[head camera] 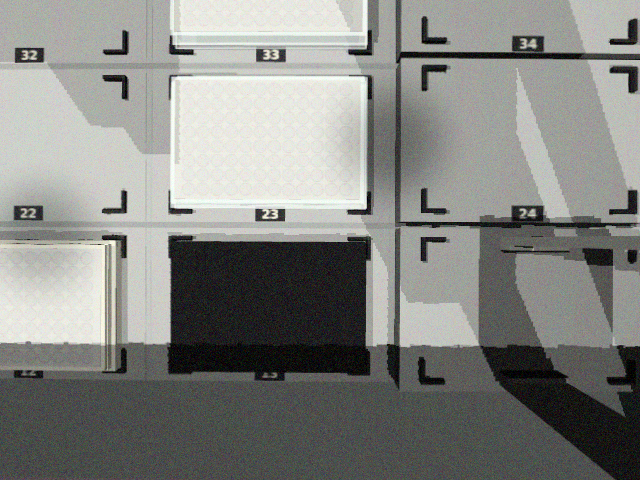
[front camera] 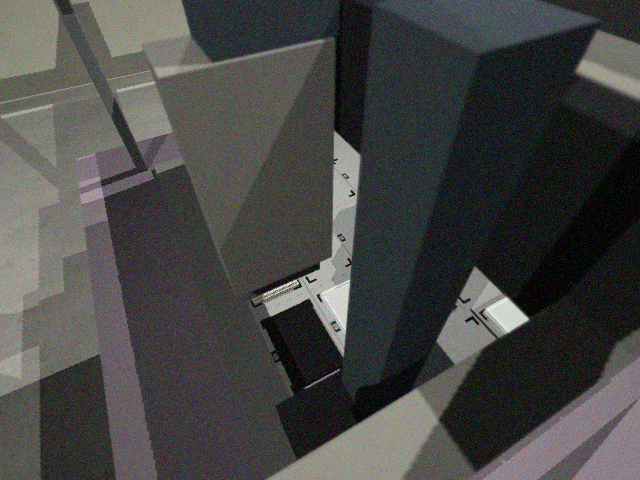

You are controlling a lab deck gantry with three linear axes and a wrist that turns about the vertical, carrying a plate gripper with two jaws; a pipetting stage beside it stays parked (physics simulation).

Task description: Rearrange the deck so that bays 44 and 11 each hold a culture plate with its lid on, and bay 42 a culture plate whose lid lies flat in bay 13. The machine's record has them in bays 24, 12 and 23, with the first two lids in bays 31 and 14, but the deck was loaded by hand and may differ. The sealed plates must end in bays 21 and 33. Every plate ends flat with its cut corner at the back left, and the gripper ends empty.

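Frame: origin at the robot's base, x ahead, y left, z up, level; centimetres.
Seen in the pictures: gripper, between the fingertips: (head camera: 528, 311).
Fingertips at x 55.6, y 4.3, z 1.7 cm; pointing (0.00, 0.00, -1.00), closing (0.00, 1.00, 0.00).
Observation:
A point is followed by its place in that frame.
A white plate (head camera: 268, 142) {x 39.3, y 14.8, z 1.4 cm} (front camera: 336, 302) {x 36.0, y 12.3, z 1.4 cm} with faint wells lies flat in bay 23. A clear-edged plate (head camera: 268, 15) {x 39.2, y 22.8, z 1.4 cm} lies in bay 33, cut by the view's top. A cream plate (head camera: 46, 294) {x 25.2, y 5.1, z 1.4 cm} with a layered right edge lies in bay 12, cut by the left side. A black-topped plate (head camera: 268, 294) {x 39.2, y 5.1, z 0.8 cm} (front camera: 310, 343) {x 40.2, y 5.2, z 0.8 cm} lies flat in bay 13. Another white plate (front camera: 506, 314) {x 51.6, y 34.2, z 3.1 cm} shows partly at the right of the front view. Bays 22, 24 and 34 show no plate. The gripper's jaws are hidden behind the gantry parts in the front view; their state is not visible.
A broad tan column (front camera: 273, 155) {x 45.4, y 1.6, z 40.5 cm} and a dark blue pillar (front camera: 408, 206) hide much of the deck in the front view. A thin grey post (front camera: 111, 98) {x -20.7, y -9.8, z 17.7 cm} stands at the upper left. Bay 14 shows corner marks and shadows in the head view.

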